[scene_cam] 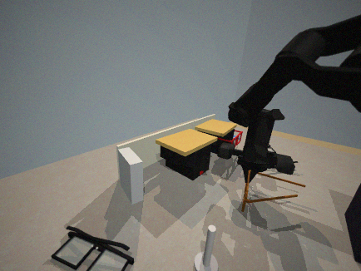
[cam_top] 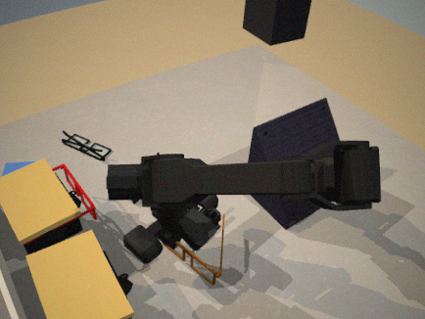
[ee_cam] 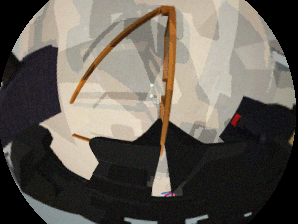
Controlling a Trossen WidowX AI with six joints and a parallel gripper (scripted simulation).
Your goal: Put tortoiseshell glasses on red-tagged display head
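The white post is 27 cm to the left of my gripper tip, 3 cm behind it and 1 cm above it. Also, from my gripper tip: blue tag: 38 cm to the right, 22 cm ahead, 1 cm below; then white block: 25 cm to the left, 22 cm ahead, 4 cm above.
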